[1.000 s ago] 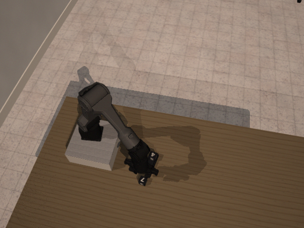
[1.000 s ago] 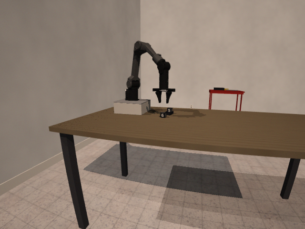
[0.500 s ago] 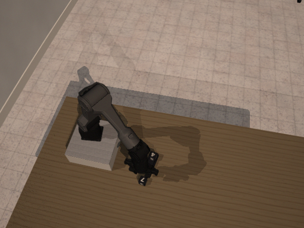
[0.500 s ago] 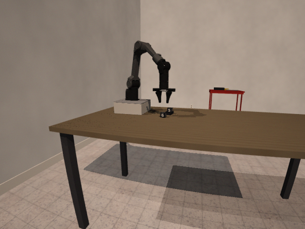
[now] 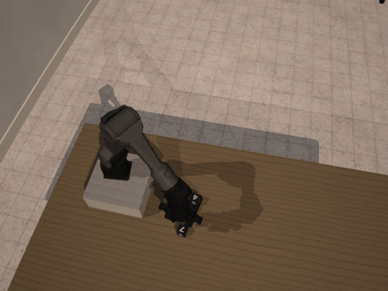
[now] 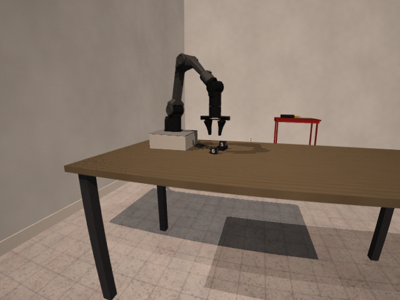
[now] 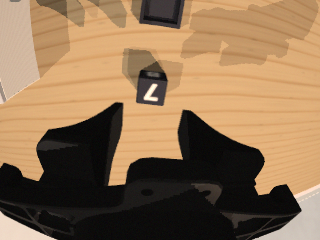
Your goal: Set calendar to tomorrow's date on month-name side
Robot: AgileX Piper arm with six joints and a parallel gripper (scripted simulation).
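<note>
Right now my hand is 8 cm above the black number cube. From my hand the other things lie so: tray 3 cm ahead, 10 cm to the left, 9 cm below.
</note>
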